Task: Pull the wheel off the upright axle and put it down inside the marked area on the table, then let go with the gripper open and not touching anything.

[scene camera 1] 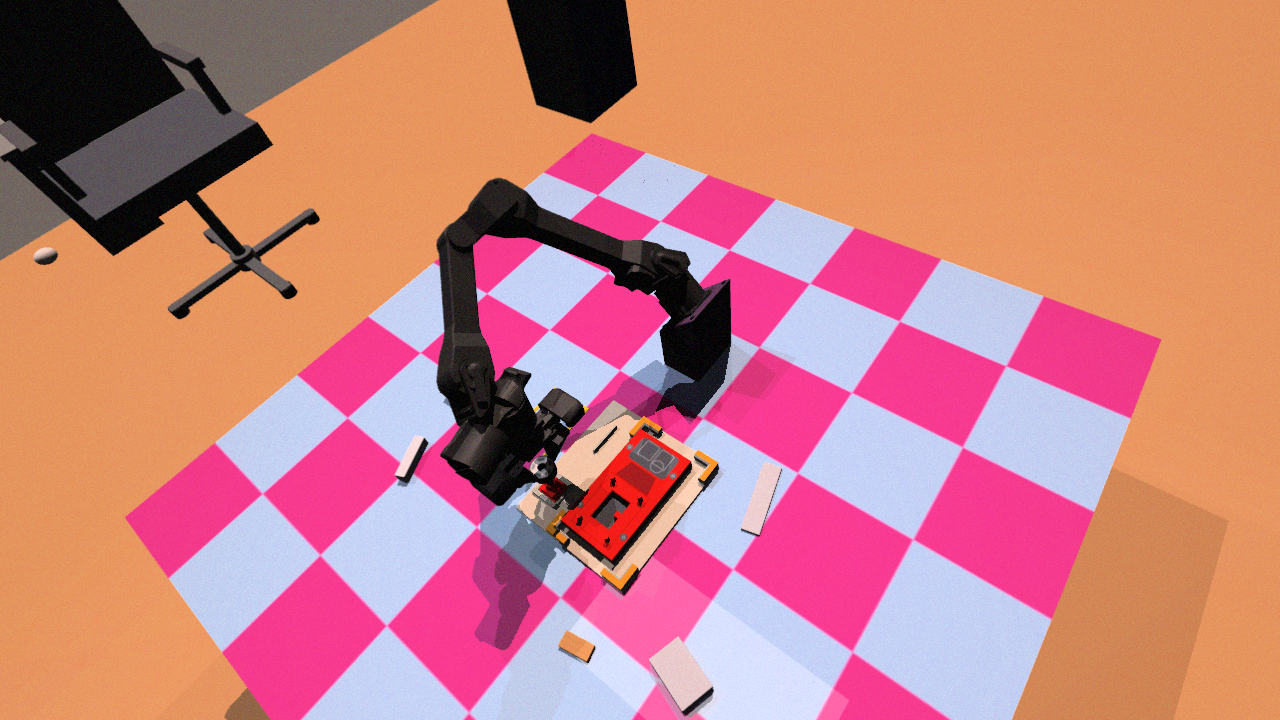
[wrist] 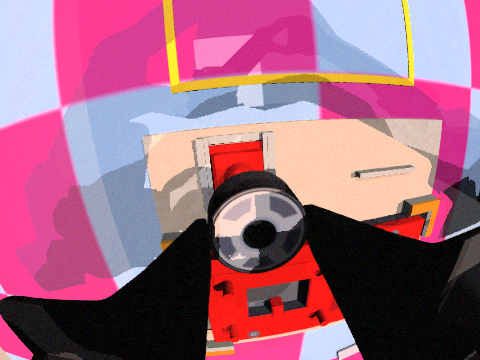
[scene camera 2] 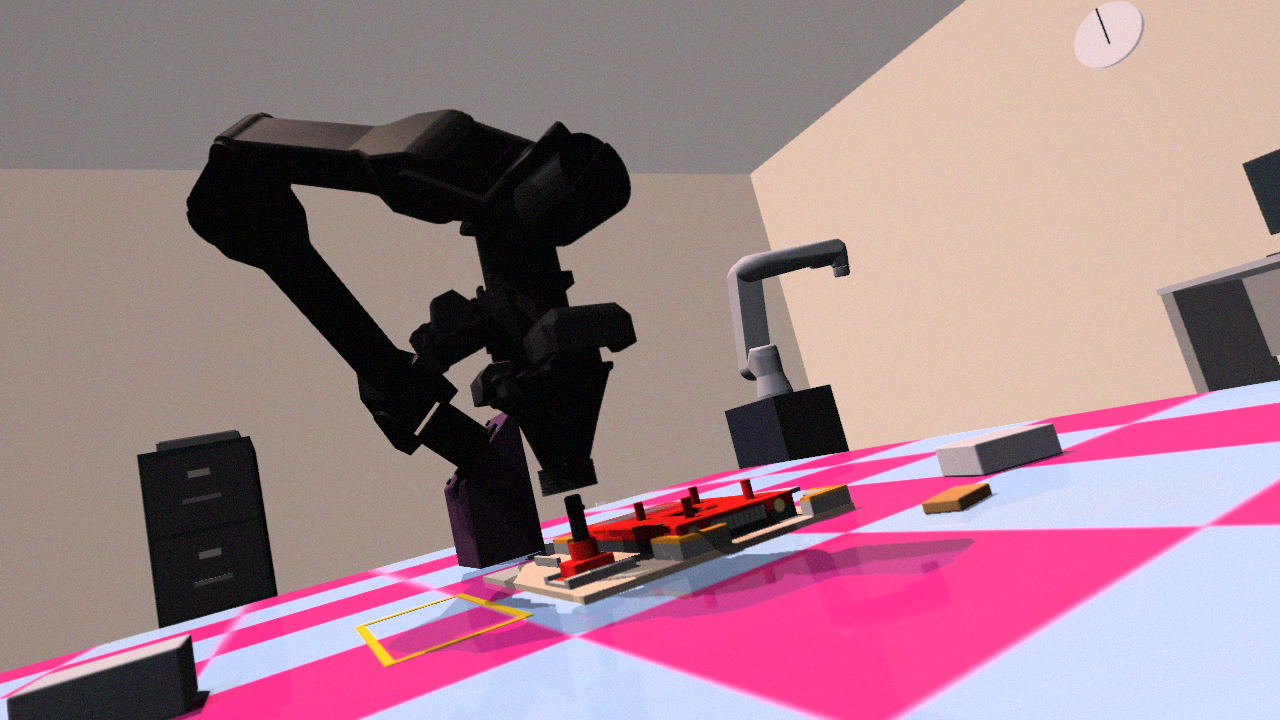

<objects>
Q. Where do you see a wheel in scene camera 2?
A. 554, 480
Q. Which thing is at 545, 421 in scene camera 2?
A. The gripper.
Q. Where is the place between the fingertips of the gripper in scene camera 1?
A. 543, 469
</objects>
